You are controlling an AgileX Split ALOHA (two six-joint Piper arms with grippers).
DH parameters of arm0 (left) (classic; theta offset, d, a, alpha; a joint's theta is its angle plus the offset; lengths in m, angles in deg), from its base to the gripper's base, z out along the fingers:
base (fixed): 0 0 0 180
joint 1: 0 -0.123 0 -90
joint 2: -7.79 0 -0.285 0
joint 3: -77.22 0 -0.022 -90
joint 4: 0 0.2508 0 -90
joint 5: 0 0 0.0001 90
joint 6: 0 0.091 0 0
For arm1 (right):
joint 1: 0 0.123 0 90
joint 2: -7.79 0 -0.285 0
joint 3: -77.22 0 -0.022 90
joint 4: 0 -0.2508 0 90
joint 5: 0 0 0.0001 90
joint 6: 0 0.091 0 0
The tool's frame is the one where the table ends.
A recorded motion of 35 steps. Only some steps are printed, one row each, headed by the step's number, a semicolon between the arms.
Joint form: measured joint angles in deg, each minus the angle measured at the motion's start. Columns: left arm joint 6, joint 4, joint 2, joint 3, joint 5, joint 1; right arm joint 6, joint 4, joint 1, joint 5, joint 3, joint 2.
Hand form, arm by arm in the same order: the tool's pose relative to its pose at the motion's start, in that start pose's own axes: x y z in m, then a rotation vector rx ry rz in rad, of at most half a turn. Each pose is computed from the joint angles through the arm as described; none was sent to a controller.
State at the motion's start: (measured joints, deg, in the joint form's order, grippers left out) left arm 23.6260 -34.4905 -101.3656 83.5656 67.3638 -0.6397; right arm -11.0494 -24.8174 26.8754 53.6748 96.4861 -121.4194
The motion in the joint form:
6: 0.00 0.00 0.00 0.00 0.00 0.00; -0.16 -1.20 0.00 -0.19 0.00 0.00
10: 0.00 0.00 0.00 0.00 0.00 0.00; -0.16 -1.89 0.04 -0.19 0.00 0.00
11: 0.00 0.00 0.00 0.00 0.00 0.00; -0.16 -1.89 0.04 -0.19 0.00 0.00
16: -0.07 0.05 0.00 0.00 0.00 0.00; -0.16 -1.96 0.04 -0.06 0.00 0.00
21: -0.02 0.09 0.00 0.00 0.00 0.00; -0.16 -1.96 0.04 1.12 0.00 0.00
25: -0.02 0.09 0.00 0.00 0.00 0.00; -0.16 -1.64 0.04 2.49 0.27 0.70
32: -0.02 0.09 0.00 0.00 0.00 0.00; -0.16 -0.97 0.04 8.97 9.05 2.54
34: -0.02 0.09 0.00 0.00 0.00 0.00; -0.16 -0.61 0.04 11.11 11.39 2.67
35: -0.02 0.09 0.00 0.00 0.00 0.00; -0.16 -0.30 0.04 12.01 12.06 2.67
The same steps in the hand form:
6: 0.0000 0.0000 0.0000 0.0000 0.0000 0.0000; -0.0006 0.0014 0.0000 -0.0159 -0.0065 0.0096
10: 0.0000 0.0000 0.0000 0.0000 0.0000 0.0000; -0.0007 0.0026 0.0001 -0.0256 -0.0081 0.0162
11: 0.0000 0.0000 0.0000 0.0000 0.0000 0.0000; -0.0007 0.0026 0.0001 -0.0256 -0.0081 0.0162
16: 0.0000 0.0001 0.0000 -0.0007 0.0003 -0.0009; -0.0006 0.0027 0.0001 -0.0270 -0.0061 0.0169
21: 0.0001 0.0001 0.0000 -0.0013 0.0006 0.0003; 0.0013 0.0031 0.0000 -0.0312 0.0141 0.0166
25: 0.0001 0.0001 0.0000 -0.0013 0.0006 0.0003; 0.0017 0.0055 -0.0061 -0.0328 0.0226 0.0070
32: 0.0001 0.0001 0.0000 -0.0013 0.0006 0.0003; -0.0189 0.0252 -0.0522 -0.0539 -0.0372 -0.0679
34: 0.0001 0.0001 0.0000 -0.0013 0.0006 0.0003; -0.0223 0.0293 -0.0623 -0.0558 -0.0397 -0.0873
35: 0.0001 0.0001 0.0000 -0.0013 0.0006 0.0003; -0.0228 0.0301 -0.0649 -0.0537 -0.0344 -0.0942

